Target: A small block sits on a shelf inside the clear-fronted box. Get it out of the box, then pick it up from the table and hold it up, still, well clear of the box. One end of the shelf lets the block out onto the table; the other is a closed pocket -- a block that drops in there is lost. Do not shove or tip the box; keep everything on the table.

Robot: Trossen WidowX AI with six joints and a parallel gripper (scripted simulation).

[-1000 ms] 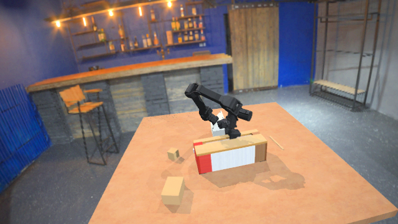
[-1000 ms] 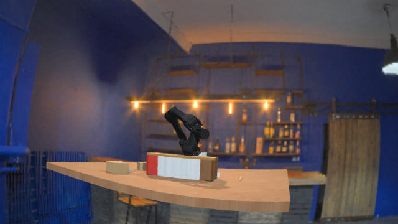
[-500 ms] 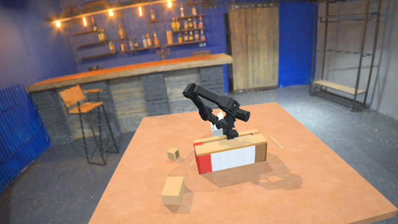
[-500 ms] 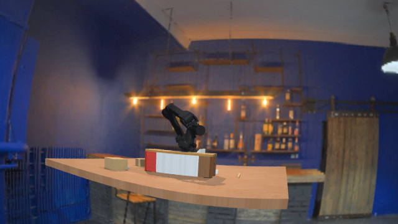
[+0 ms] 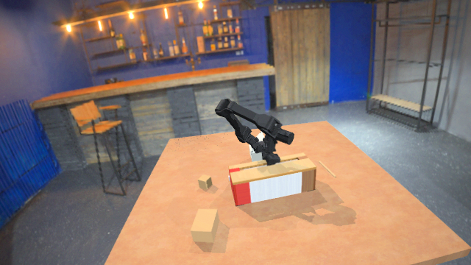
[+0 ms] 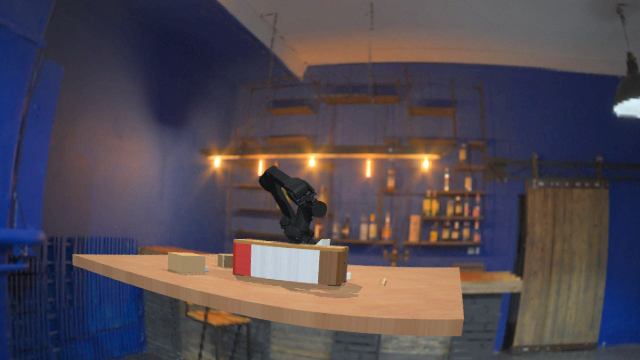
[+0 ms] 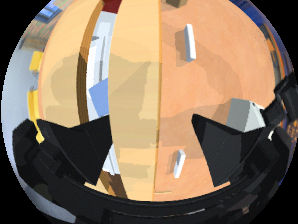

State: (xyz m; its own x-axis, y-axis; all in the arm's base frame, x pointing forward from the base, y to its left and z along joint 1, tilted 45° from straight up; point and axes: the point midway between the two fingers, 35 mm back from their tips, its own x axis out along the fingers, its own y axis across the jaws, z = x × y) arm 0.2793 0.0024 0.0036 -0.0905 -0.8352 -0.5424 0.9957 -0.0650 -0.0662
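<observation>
Now: the light-blue block 5 cm ahead of my gripper tip and 2 cm to the right of it. From my gripper tip the other things lie so: box 3 cm ahead, 1 cm to the left, 3 cm below; then thin wooden stick 34 cm to the left, 8 cm below; then tan cube 5 cm behind, 31 cm to the right, 6 cm below.
</observation>
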